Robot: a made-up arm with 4 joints.
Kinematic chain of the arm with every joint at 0, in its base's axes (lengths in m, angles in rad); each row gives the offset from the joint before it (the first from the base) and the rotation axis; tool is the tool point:
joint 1: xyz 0 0 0.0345 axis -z
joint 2: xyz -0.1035 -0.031 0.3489 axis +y
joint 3: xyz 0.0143 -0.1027 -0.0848 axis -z
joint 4: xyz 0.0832 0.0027 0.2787 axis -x
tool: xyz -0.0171 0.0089 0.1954
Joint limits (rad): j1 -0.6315..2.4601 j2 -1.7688..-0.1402 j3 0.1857..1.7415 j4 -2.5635..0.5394
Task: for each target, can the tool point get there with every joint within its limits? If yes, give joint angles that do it. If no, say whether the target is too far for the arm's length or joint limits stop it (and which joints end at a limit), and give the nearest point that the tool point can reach.
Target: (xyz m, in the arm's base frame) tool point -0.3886 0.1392 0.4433
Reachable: yes | joints 1.0254 -0.6056 1.2303 -1.7245
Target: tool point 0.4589 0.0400 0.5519
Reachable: no: joint limits stop it (at a limit: joint 1, joint 3, joint 4) | nearest point 0.3032 0.2937 0.5755 | short by 0.299 m
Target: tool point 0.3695 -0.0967 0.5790
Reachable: no: joint limits stop it (at a limit: joint 1, joint 2, joint 3) | nearest point 0.1285 -0.2966 0.4956 | short by 0.324 m
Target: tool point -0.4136 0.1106 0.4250
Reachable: yes | joints 0.8984 -0.7390 1.2658 -1.6216
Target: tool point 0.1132 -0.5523 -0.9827
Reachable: no: too far | nearest point -0.1207 -0.3225 0.1632 | short by 1.192 m
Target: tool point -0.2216 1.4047 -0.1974
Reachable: no: too far | nearest point -0.0793 0.5030 0.2675 | short by 1.024 m
